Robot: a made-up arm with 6 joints. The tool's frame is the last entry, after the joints. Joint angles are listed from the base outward.
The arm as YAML. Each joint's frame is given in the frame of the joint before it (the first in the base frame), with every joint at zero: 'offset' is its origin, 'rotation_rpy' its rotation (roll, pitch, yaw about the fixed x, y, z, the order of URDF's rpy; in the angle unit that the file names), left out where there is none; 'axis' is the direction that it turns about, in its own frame. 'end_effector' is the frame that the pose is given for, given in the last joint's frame.
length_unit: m
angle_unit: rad
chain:
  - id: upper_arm
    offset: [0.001, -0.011, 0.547]
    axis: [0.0, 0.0, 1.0]
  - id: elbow
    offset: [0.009, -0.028, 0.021]
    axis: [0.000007, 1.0, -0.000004]
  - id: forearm
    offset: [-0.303, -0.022, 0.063]
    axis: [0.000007, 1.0, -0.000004]
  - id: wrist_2
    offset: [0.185, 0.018, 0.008]
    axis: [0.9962, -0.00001, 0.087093]
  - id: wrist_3
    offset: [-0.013, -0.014, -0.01]
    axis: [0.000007, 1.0, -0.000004]
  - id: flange
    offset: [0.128, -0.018, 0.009]
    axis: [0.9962, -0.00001, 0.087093]
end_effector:
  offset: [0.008, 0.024, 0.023]
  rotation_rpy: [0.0, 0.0, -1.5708]
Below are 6 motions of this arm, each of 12 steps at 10 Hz.
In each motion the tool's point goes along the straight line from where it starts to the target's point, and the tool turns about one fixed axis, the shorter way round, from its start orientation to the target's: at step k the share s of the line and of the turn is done. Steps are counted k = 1, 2, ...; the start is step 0. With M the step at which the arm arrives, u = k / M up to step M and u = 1 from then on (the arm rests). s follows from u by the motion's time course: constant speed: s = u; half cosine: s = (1 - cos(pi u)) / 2; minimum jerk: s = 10 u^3 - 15 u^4 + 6 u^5.
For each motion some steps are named. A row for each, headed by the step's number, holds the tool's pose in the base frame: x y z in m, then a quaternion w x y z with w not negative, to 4 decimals.
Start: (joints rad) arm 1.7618 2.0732 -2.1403 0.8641 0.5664 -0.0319
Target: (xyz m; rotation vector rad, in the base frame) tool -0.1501 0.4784 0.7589 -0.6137 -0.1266 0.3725
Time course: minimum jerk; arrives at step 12
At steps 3, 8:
3: -0.1144 0.4893 0.7892 0.8809 -0.2634 0.3071 0.2455
8: -0.1417 0.4809 0.7660 0.9339 -0.2953 0.0257 0.1997

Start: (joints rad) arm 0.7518 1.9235 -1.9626 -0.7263 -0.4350 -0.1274
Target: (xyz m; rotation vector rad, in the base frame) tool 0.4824 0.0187 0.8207 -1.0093 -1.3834 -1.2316
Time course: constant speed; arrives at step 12
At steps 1, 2, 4, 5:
1: 0.3411 0.2806 0.9030 0.8026 0.0023 -0.4801 -0.3540
2: 0.3539 0.2568 0.8955 0.7836 -0.0378 -0.4951 -0.3734
4: 0.3796 0.2092 0.8806 0.7396 -0.1174 -0.5212 -0.4093
5: 0.3925 0.1854 0.8731 0.7147 -0.1569 -0.5323 -0.4256

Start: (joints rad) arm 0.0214 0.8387 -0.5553 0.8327 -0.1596 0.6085
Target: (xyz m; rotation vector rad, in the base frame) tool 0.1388 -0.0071 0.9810 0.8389 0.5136 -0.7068
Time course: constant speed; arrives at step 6
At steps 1, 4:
1: 0.1511 -0.0746 0.8121 0.5689 0.4385 0.4531 -0.5280
4: 0.1437 -0.0341 0.9135 0.7338 0.4196 0.3323 -0.4183

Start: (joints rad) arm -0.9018 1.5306 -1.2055 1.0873 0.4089 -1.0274
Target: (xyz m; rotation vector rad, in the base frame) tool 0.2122 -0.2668 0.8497 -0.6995 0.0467 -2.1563
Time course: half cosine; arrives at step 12
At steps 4, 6, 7, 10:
4: 0.2292 -0.2565 0.7841 0.4680 -0.1045 0.1988 -0.8547
6: 0.2235 -0.2599 0.8060 0.4564 -0.1642 0.1396 -0.8633
7: 0.2206 -0.2617 0.8173 0.4491 -0.1946 0.1086 -0.8652
10: 0.2137 -0.2659 0.8438 0.4285 -0.2644 0.0350 -0.8633

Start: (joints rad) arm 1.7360 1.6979 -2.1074 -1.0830 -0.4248 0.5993
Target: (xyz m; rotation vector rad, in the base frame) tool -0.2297 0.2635 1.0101 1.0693 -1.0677 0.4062
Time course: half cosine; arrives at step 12
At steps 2, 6, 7, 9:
2: -0.0872 0.3141 1.0374 0.8814 0.3617 -0.2584 0.1594
6: -0.1533 0.2906 1.0247 0.8110 0.4225 -0.3661 0.1724
7: -0.1731 0.2836 1.0209 0.7867 0.4390 -0.3969 0.1756
9: -0.2073 0.2714 1.0144 0.7412 0.4657 -0.4486 0.1804

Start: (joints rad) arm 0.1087 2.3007 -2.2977 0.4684 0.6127 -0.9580
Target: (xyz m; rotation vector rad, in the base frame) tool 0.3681 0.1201 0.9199 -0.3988 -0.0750 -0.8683
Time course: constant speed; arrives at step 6
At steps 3, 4, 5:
3: 0.4543 0.0896 0.8010 0.8503 -0.2649 -0.0336 -0.4535
4: 0.4256 0.0998 0.8406 0.8634 -0.2408 -0.0344 -0.4420
5: 0.3968 0.1099 0.8803 0.8758 -0.2164 -0.0353 -0.4300

